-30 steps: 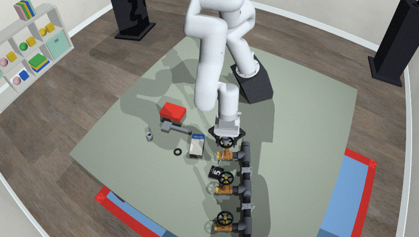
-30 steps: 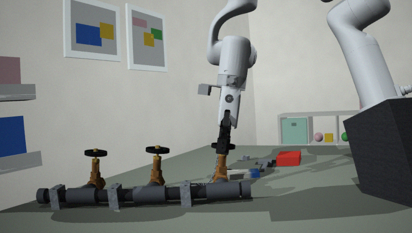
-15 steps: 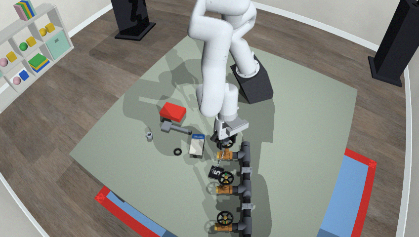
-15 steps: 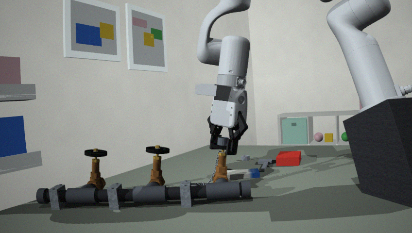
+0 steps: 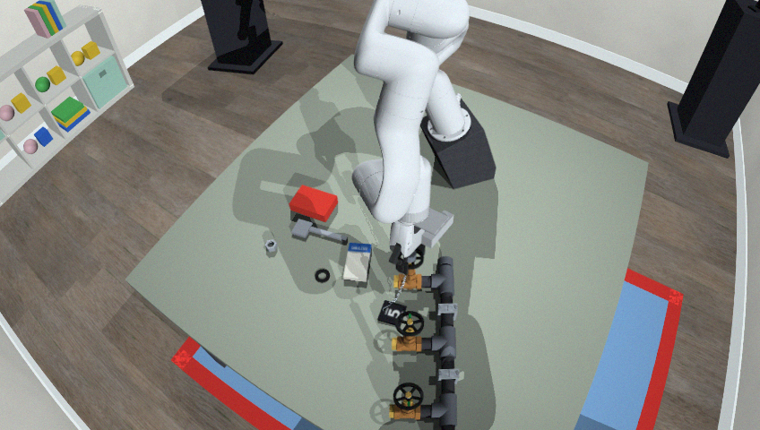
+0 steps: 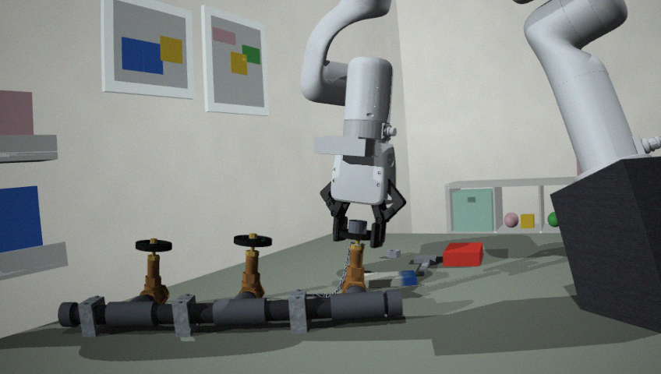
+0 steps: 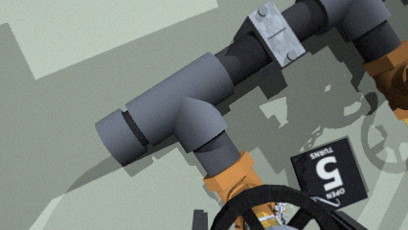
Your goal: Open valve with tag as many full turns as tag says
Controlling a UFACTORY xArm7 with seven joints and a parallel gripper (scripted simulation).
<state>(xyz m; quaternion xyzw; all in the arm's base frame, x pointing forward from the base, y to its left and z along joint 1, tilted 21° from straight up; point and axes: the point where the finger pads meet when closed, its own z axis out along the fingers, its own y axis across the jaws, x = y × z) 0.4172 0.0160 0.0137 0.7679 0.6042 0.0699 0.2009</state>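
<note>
The grey cap lies 20 mm above my hand. Also, from my hand: black washer 230 mm to the right, 120 mm below, 50 mm ahead; then blue box 150 mm to the right, 110 mm below, 10 mm behind; then black tag 120 mm below, 100 mm ahead, 20 mm to the right.
</note>
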